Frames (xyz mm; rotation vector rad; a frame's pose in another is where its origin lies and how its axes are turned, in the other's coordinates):
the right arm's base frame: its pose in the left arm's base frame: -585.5 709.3 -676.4 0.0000 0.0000 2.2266
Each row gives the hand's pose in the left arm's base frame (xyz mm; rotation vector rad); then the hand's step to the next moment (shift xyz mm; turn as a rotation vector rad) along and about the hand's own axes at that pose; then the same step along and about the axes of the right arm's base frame.
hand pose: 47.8 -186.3 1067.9 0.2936 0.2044 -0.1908
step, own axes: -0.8 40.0 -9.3 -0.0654 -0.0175 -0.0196
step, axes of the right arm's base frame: 28.3 -29.7 2.1 0.0425 0.0556 -0.0082
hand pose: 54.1 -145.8 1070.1 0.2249 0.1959 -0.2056
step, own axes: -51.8 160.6 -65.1 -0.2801 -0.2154 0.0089
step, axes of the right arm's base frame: 156.4 -88.9 -19.0 0.0676 0.3460 0.0255
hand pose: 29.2 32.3 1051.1 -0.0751 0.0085 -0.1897
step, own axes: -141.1 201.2 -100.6 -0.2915 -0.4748 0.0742
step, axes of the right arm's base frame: 233.8 -50.8 -115.3 -0.0923 0.5434 0.1102
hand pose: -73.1 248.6 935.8 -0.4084 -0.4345 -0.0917
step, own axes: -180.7 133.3 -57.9 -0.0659 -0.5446 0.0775
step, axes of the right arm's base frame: 150.0 33.2 -173.7 -0.2581 0.4304 0.2347
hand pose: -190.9 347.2 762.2 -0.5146 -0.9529 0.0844
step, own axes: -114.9 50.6 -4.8 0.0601 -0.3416 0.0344
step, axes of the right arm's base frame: 41.2 38.6 -112.2 -0.1860 0.1993 0.2172
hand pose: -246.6 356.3 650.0 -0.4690 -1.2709 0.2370
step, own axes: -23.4 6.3 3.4 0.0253 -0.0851 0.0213
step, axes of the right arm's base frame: 2.9 9.7 -22.3 -0.0352 0.0526 0.0658
